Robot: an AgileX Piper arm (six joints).
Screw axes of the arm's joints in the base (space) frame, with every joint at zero. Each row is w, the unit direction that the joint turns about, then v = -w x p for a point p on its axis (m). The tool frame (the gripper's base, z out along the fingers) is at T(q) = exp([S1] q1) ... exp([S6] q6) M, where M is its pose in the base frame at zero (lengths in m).
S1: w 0 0 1 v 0.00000 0.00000 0.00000
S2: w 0 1 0 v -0.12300 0.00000 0.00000
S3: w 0 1 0 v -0.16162 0.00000 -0.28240
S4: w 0.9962 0 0.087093 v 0.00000 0.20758 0.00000
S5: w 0 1 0 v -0.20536 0.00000 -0.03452
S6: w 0.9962 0 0.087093 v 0.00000 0.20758 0.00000
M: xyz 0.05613 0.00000 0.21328 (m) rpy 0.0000 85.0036 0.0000 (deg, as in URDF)
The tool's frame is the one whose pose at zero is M.
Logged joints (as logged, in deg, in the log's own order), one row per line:
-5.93 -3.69 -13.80 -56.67 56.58 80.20
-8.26 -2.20 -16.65 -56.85 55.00 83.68
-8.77 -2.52 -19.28 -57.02 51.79 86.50
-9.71 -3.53 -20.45 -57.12 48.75 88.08
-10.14 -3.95 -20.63 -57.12 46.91 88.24
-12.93 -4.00 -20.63 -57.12 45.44 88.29
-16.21 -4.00 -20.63 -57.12 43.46 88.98
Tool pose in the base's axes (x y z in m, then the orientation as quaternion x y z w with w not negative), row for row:
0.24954 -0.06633 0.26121 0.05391 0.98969 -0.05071 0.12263
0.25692 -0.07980 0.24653 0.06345 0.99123 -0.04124 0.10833
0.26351 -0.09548 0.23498 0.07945 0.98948 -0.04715 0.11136
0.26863 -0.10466 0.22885 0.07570 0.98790 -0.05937 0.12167
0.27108 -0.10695 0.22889 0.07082 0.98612 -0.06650 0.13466
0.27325 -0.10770 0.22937 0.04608 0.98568 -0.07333 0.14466
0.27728 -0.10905 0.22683 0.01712 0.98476 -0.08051 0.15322
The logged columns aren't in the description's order. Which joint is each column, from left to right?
Columns, left to right: q6, q4, q1, q3, q5, q2.
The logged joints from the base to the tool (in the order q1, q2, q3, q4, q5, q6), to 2 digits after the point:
-13.80 80.20 -56.67 -3.69 56.58 -5.93
-16.65 83.68 -56.85 -2.20 55.00 -8.26
-19.28 86.50 -57.02 -2.52 51.79 -8.77
-20.45 88.08 -57.12 -3.53 48.75 -9.71
-20.63 88.24 -57.12 -3.95 46.91 -10.14
-20.63 88.29 -57.12 -4.00 45.44 -12.93
-20.63 88.98 -57.12 -4.00 43.46 -16.21

